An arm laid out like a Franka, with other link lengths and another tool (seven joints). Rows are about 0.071 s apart.
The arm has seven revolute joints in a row. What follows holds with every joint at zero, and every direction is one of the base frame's. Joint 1 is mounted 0.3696 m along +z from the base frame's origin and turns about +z. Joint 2 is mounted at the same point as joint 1 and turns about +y. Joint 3 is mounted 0.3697 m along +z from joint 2 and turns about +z. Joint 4 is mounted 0.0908 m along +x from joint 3 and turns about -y. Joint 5 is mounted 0.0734 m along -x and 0.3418 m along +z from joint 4 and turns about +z. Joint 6 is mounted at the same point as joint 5 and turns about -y. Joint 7 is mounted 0.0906 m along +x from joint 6 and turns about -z. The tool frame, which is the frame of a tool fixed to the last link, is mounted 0.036 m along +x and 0.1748 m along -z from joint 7; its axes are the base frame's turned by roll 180, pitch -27.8 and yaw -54.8 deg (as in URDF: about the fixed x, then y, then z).
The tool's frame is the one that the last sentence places.
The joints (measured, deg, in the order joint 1, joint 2, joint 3, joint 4, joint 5, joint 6, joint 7), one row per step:
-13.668, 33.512, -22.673, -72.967, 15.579, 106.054, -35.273
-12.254, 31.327, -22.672, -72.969, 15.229, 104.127, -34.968
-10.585, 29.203, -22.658, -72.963, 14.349, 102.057, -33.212
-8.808, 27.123, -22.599, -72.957, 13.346, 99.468, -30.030
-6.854, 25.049, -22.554, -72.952, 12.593, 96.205, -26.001
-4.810, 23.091, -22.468, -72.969, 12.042, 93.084, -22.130
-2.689, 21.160, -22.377, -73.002, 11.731, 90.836, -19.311
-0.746, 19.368, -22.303, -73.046, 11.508, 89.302, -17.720
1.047, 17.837, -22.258, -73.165, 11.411, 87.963, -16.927
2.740, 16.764, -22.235, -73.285, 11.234, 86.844, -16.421
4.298, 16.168, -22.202, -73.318, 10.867, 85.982, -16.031
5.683, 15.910, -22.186, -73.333, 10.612, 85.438, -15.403
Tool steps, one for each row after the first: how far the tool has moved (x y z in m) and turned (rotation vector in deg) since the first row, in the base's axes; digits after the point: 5 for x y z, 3 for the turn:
-0.00019, 0.01997, 0.02325, 0.380, -0.366, 1.292
-0.00135, 0.04117, 0.04480, 0.512, -0.219, 1.510
-0.00467, 0.06338, 0.06412, 0.895, 0.522, 0.464
-0.01031, 0.08806, 0.08160, 1.769, 1.803, -1.297
-0.01636, 0.11379, 0.09749, 2.645, 3.081, -2.818
-0.02109, 0.13976, 0.11452, 3.254, 3.538, -3.264
-0.02544, 0.16298, 0.13109, 3.626, 3.429, -2.713
-0.03001, 0.18433, 0.14433, 4.044, 3.402, -1.560
-0.03347, 0.20368, 0.15274, 4.285, 3.648, -0.270
-0.03522, 0.22068, 0.15699, 4.206, 4.098, 0.976
-0.03535, 0.23542, 0.15839, 4.105, 4.536, 1.768

